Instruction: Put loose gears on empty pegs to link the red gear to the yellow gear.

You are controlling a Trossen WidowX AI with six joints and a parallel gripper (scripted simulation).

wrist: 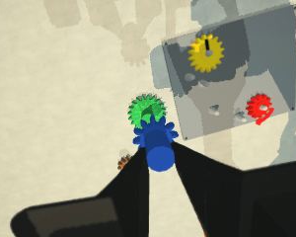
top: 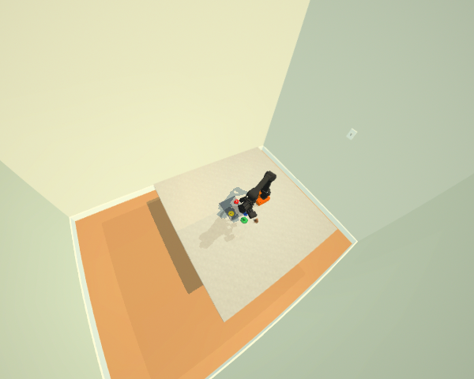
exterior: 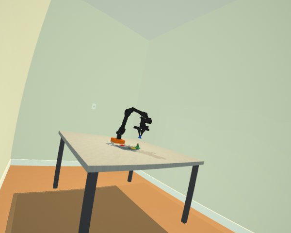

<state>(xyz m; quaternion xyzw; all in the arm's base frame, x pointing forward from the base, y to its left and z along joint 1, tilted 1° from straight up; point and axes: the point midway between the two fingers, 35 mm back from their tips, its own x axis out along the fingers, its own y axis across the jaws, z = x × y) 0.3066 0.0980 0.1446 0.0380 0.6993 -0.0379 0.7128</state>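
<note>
The red gear is 180 mm to the right of my gripper tip, 130 mm below it and 50 mm behind it. Round my gripper tip: green gear (130 mm below, 10 mm behind); blue gear (10 mm below); brown gear (130 mm below, 100 mm behind, 60 mm to the left).
</note>
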